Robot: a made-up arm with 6 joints.
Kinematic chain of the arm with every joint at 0, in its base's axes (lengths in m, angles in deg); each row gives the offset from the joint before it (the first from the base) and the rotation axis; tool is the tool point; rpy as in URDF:
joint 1: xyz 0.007 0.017 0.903 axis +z
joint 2: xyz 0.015 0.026 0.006 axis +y
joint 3: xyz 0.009 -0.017 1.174 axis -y
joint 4: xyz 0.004 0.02 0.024 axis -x
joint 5: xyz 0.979 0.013 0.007 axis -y
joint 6: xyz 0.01 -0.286 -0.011 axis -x
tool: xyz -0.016 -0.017 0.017 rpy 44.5 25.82 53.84
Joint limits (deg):
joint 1: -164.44..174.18
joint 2: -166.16..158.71
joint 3: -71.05..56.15
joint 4: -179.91..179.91
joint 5: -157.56..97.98
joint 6: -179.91..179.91
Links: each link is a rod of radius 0.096 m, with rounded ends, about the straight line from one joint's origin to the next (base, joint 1, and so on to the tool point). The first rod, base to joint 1, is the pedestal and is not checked.
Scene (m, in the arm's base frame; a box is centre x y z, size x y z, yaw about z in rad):
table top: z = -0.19
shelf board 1: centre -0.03 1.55 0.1 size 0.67 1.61 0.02 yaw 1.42
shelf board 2: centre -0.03 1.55 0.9 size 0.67 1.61 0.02 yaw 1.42
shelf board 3: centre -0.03 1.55 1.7 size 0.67 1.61 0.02 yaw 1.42
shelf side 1: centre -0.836 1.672 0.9 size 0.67 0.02 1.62 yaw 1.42
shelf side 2: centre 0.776 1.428 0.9 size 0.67 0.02 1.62 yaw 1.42
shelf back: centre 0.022 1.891 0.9 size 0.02 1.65 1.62 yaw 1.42
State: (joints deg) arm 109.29 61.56 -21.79 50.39 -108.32 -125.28
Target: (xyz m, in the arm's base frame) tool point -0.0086 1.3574 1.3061
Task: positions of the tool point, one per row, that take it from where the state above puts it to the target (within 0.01 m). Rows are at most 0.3 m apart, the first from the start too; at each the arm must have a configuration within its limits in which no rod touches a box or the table.
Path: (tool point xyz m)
1: -0.4041 1.1459 0.5227
2: -0.4125 0.8992 0.5440
3: -0.3568 0.9476 0.7525
4: -0.2775 0.9527 0.9550
5: -0.1847 0.9134 1.1421
6: -0.0884 0.8324 1.3060
7: -0.0848 1.0137 1.3184
8: -0.0580 1.1902 1.3183
9: -0.0086 1.3574 1.3059

